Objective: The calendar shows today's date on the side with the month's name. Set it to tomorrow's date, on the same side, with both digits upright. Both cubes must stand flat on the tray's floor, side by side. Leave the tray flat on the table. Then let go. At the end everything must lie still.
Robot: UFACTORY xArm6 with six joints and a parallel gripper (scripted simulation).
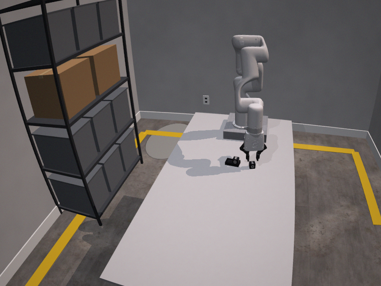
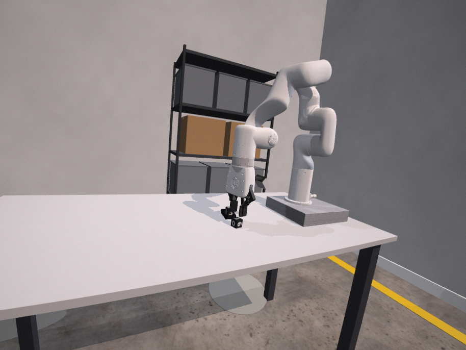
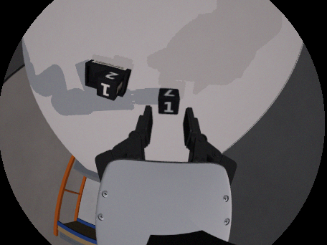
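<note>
Now: the black cube 50 mm below my hand.
</note>
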